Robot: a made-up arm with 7 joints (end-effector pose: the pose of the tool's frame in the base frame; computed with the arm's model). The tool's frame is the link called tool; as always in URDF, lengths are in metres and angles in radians.
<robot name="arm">
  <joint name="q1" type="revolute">
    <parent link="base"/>
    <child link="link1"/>
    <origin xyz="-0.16 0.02 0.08" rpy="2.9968 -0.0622 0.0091"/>
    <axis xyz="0 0 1"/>
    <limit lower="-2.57" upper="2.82"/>
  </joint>
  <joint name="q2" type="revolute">
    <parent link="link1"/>
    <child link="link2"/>
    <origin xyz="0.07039 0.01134 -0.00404" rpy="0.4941 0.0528 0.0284"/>
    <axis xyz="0 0 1"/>
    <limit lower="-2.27" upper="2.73"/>
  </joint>
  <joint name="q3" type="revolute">
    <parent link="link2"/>
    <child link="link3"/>
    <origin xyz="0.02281 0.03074 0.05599" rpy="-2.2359 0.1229 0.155"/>
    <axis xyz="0 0 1"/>
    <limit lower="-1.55" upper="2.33"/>
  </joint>
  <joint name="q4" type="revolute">
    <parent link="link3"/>
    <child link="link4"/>
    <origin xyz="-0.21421 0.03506 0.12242" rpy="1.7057 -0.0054 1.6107"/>
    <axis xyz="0 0 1"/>
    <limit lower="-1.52" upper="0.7"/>
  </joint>
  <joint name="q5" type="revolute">
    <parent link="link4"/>
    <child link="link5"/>
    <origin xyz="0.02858 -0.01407 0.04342" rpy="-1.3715 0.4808 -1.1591"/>
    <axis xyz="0 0 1"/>
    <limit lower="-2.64" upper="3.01"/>
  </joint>
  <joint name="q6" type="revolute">
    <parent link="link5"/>
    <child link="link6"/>
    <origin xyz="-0.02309 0.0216 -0.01" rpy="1.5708 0 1.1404"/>
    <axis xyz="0 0 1"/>
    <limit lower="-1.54" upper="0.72"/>
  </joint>
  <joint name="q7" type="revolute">
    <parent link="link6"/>
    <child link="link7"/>
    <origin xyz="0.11 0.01 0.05" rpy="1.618 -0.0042 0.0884"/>
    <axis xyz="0 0 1"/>
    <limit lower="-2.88" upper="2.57"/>
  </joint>
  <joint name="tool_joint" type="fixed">
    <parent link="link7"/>
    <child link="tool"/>
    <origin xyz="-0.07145 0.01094 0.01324" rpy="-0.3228 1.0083 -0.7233"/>
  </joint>
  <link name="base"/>
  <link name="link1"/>
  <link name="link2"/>
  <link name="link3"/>
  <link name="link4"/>
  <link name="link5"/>
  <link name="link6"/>
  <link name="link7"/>
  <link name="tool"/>
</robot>
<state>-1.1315 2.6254 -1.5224 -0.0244 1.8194 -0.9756 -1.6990</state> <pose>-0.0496 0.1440 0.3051 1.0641 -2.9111 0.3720</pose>
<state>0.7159 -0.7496 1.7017 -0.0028 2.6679 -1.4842 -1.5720</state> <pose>0.0459 -0.2934 -0.0001 -0.9933 -2.5286 -0.9565</pose>
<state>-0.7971 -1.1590 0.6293 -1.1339 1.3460 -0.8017 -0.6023</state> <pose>0.1216 -0.0404 -0.0985 -0.9491 -0.4503 -1.9112</pose>
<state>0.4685 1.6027 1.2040 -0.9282 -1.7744 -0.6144 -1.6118</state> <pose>-0.2263 0.0244 -0.0512 -1.8246 -0.2357 0.3615</pose>
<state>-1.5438 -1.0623 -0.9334 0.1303 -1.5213 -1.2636 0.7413</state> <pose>-0.0462 0.0063 0.1633 -1.0292 2.8785 -0.5371</pose>
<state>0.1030 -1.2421 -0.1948 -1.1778 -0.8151 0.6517 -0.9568</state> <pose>-0.1441 -0.0961 -0.0442 0.4598 -1.6554 1.2024</pose>
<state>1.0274 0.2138 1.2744 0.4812 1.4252 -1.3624 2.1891</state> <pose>-0.1788 -0.1244 -0.1314 -0.7562 2.5889 1.0471</pose>
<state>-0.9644 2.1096 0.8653 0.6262 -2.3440 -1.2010 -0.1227</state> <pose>-0.2939 0.1278 0.0460 -2.6860 -0.9755 0.1259</pose>
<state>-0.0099 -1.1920 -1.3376 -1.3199 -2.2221 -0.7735 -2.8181</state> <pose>-0.0591 -0.1705 0.0830 -0.1981 0.2341 1.6292</pose>
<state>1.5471 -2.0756 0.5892 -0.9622 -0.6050 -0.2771 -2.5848</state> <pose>-0.1205 -0.3334 -0.1283 -0.0602 0.0960 2.1253</pose>
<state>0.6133 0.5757 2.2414 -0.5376 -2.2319 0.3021 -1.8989</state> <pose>-0.1165 -0.0311 -0.0227 0.8707 1.9776 -1.4208</pose>
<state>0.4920 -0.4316 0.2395 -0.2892 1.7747 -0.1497 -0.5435</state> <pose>-0.3191 -0.1466 -0.0043 1.8222 -0.3170 1.7204</pose>
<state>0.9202 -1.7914 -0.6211 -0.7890 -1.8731 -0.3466 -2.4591</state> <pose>-0.1340 -0.1131 -0.0338 0.2037 -0.9144 1.5964</pose>
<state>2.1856 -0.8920 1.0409 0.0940 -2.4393 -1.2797 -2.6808</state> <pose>-0.2638 -0.1932 -0.0750 -1.3751 -1.3682 0.2269</pose>
